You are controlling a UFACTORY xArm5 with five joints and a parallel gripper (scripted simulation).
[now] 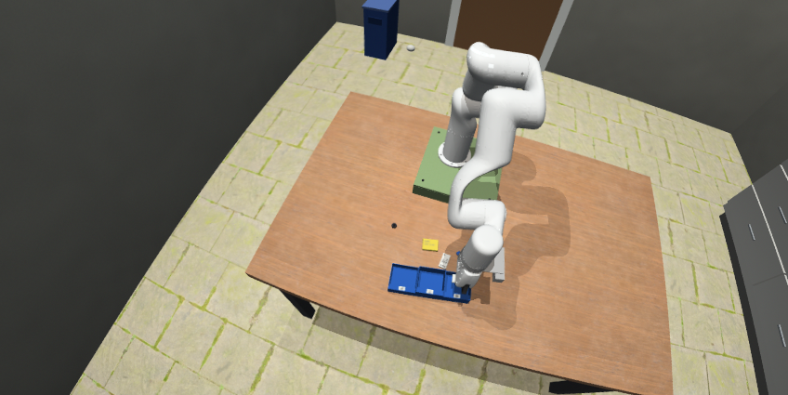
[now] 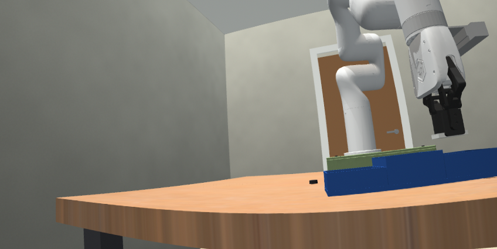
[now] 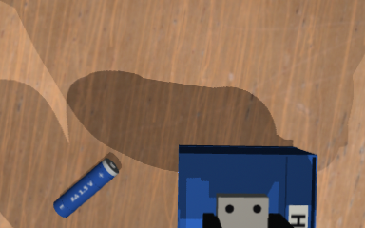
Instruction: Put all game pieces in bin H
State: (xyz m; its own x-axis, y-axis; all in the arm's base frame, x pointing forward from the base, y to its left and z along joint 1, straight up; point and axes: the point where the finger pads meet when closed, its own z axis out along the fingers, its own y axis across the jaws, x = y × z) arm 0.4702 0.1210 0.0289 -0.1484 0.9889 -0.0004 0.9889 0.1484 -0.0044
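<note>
Right now my hand is 8 cm above the pale piece, 7 cm past it and 6 cm to the left of it. From my hand the other things lie so: yellow piece (12 cm to the right, 11 cm behind, 8 cm below); then three joined blue bins (8 cm to the right, 6 cm below, 2 cm ahead); then blue piece (10 cm behind, 8 cm below).
</note>
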